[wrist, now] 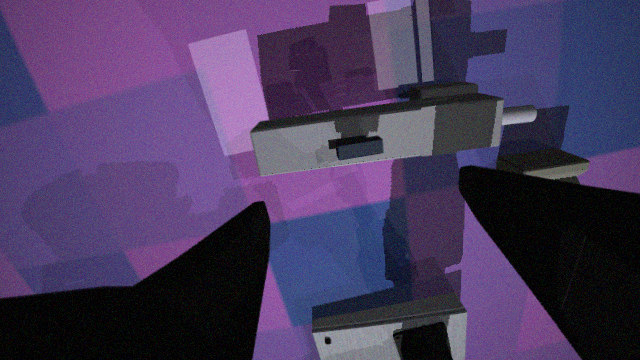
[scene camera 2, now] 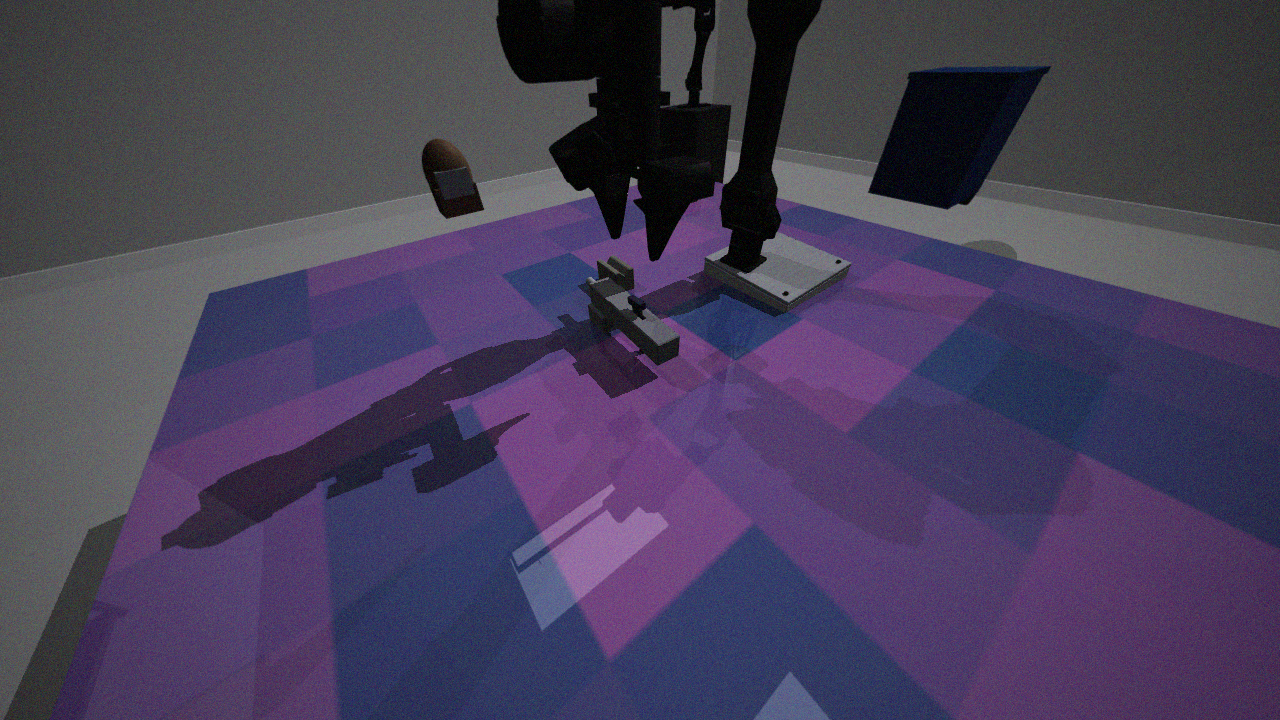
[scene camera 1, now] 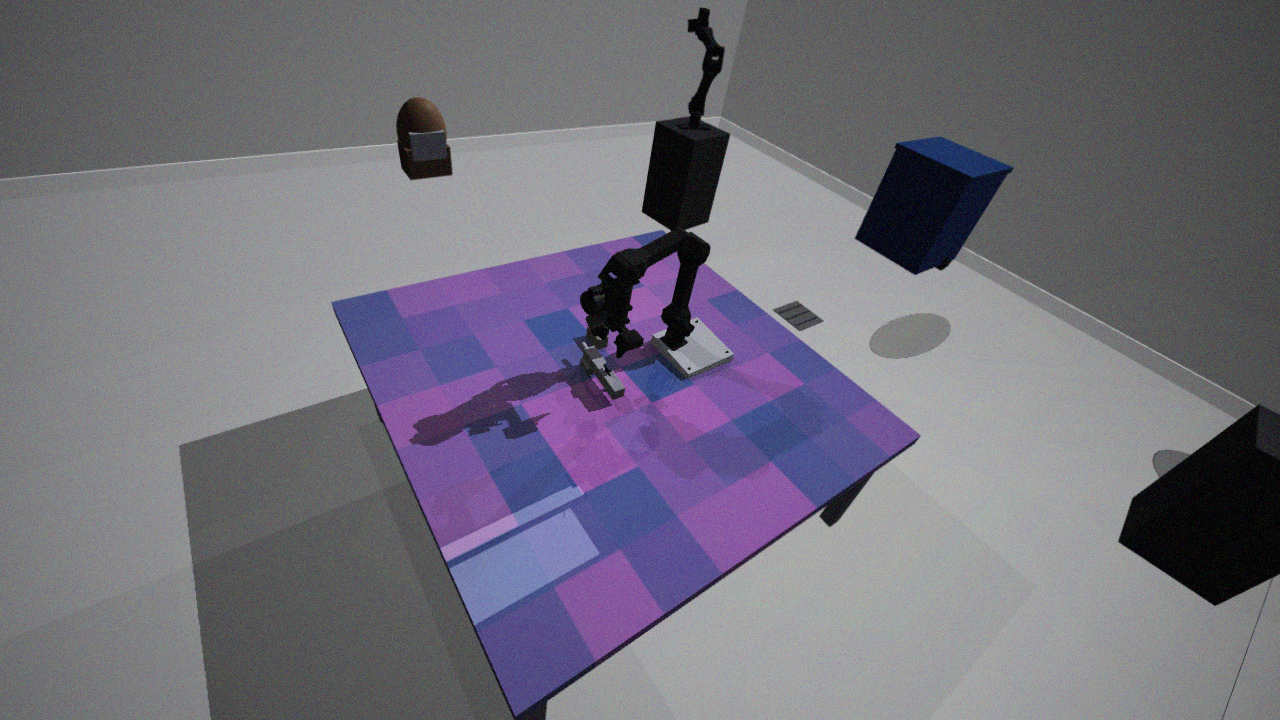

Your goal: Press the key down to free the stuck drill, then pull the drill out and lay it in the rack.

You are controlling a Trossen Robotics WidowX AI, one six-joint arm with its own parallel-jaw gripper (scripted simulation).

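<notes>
Scene camera 2: the gripper (scene camera 2: 634,248), open, holding nothing; grey rack (scene camera 2: 622,274); grey block (scene camera 2: 609,310). Wrist view: the gripper (wrist: 363,195); dark key (wrist: 358,146); grey rack (wrist: 553,163); grey block (wrist: 444,118). Scene camera 1: the gripper (scene camera 1: 610,348); grey block (scene camera 1: 592,362).
</notes>
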